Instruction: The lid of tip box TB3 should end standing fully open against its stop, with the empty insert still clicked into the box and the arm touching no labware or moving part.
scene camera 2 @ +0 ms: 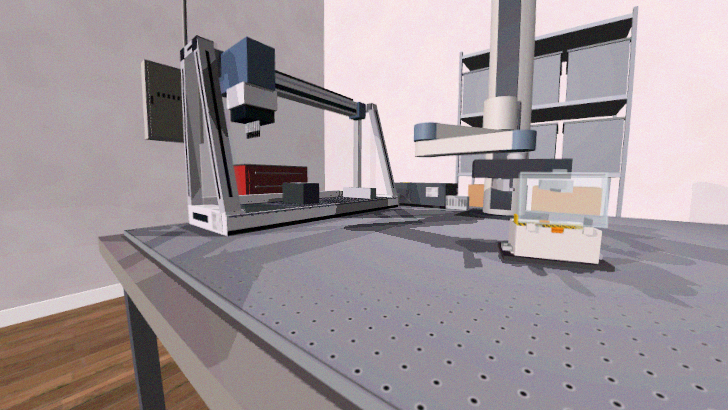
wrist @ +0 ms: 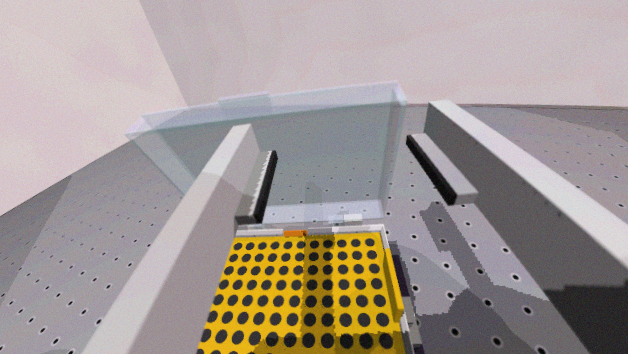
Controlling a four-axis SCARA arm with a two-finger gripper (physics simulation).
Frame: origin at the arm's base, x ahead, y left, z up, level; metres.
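Seen in the pictures: gripper, fingertip midpoint: [scene camera 2: 537, 185] [wrist: 339, 131]; arm's base at its link origin: [scene camera 2: 502, 217].
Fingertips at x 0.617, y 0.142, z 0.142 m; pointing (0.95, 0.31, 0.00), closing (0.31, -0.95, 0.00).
Offsets run from my fingertips to a thing's top centre. "*": to the spot under its first point. Level surfaces: height alone.
Tip box TB3 @[dx -0.053, dy +0.022, dz -0.064 m] [scene camera 2: 555, 248] [wrist: 260, 232] is white and sits on a dark base on the bench. Its clear lid @[* dx -0.011, dy +0.037, dz +0.013 m] [scene camera 2: 565, 178] [wrist: 330, 155] stands raised at the hinge edge, leaning slightly away from the box. Whether it rests on its stop cannot be told. The yellow insert @[dx -0.053, dy +0.022, dz -0.055 m] [wrist: 295, 285] sits level inside, its holes empty. My gripper [wrist: 339, 131] is shut with nothing held; a wide gap remains between its pads. In the wrist view the left finger overlaps the lid; contact cannot be told. The box front is out of the wrist view.
A gantry machine [scene camera 2: 280, 219] stands on the left of the bench @[dz -0.129 m] [scene camera 2: 356, 269]. The arm's pale link [scene camera 2: 473, 144] and dark hand [scene camera 2: 501, 167] are behind and above the box. Grey equipment @[* dx -0.653, dy -0.490, dz -0.068 m] [scene camera 2: 425, 194] and a small white rack @[* dx -0.661, dy -0.342, dz -0.098 m] [scene camera 2: 456, 202] stand farther back.
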